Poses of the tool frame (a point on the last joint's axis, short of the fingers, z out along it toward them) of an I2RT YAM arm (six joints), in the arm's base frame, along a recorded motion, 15 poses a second.
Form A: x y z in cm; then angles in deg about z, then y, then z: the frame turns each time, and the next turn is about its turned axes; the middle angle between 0 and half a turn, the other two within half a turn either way.
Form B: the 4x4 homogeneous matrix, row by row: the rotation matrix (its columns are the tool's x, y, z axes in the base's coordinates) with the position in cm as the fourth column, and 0 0 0 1 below. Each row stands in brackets. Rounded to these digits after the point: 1 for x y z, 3 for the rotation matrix.
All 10 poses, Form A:
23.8 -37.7 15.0 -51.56 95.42 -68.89
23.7 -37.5 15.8 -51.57 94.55 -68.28
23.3 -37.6 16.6 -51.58 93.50 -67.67
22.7 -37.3 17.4 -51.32 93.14 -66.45
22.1 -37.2 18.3 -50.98 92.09 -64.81
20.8 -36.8 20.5 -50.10 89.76 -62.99
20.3 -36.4 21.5 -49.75 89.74 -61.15
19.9 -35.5 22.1 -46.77 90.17 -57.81
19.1 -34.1 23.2 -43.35 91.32 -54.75
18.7 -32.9 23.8 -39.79 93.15 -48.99
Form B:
[[-0.752 0.227 0.619 23.8], [-0.553 0.293 -0.780 -37.7], [-0.359 -0.929 -0.094 15.0], [0 0 0 1]]
[[-0.746 0.244 0.620 23.7], [-0.554 0.288 -0.781 -37.5], [-0.369 -0.926 -0.079 15.8], [0 0 0 1]]
[[-0.739 0.263 0.620 23.3], [-0.557 0.280 -0.782 -37.6], [-0.379 -0.923 -0.061 16.6], [0 0 0 1]]
[[-0.729 0.281 0.624 22.7], [-0.556 0.289 -0.779 -37.3], [-0.399 -0.915 -0.055 17.4], [0 0 0 1]]
[[-0.713 0.310 0.629 22.1], [-0.558 0.294 -0.776 -37.2], [-0.425 -0.904 -0.036 18.3], [0 0 0 1]]
[[-0.682 0.351 0.641 20.8], [-0.573 0.288 -0.767 -36.8], [-0.454 -0.891 0.004 20.5], [0 0 0 1]]
[[-0.667 0.371 0.646 20.3], [-0.568 0.309 -0.763 -36.4], [-0.483 -0.876 0.005 21.5], [0 0 0 1]]
[[-0.618 0.386 0.685 19.9], [-0.578 0.367 -0.729 -35.5], [-0.533 -0.846 -0.003 22.1], [0 0 0 1]]
[[-0.570 0.383 0.727 19.1], [-0.585 0.433 -0.686 -34.1], [-0.577 -0.816 -0.023 23.2], [0 0 0 1]]
[[-0.511 0.388 0.767 18.7], [-0.557 0.531 -0.639 -32.9], [-0.655 -0.753 -0.055 23.8], [0 0 0 1]]

